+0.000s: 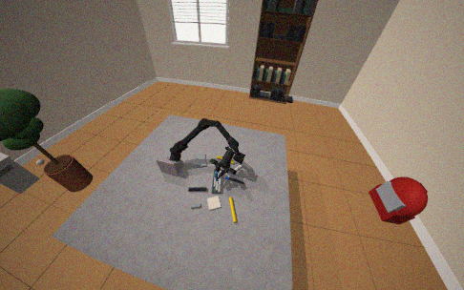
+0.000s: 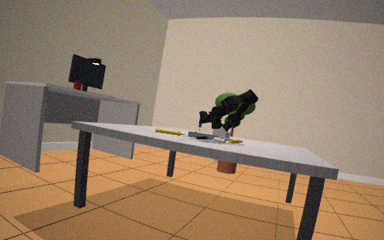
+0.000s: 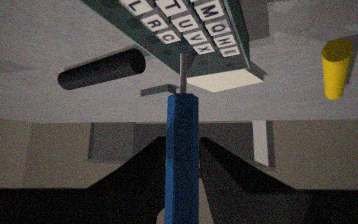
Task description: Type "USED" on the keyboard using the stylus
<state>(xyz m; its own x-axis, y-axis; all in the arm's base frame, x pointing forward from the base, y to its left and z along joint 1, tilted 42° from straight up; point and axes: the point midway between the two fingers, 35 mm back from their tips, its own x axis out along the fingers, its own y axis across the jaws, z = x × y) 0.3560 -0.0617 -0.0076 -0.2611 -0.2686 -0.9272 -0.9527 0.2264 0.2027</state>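
My gripper tip is now 9 cm short of the dark pen, 7 cm to the right of it and 8 cm above it. The rest, counted from my gripper tip: blue stylus: 1 cm below; white pad: 2 cm ahead, 13 cm to the right, 9 cm below; black bar: 12 cm behind, 7 cm to the right, 8 cm below.
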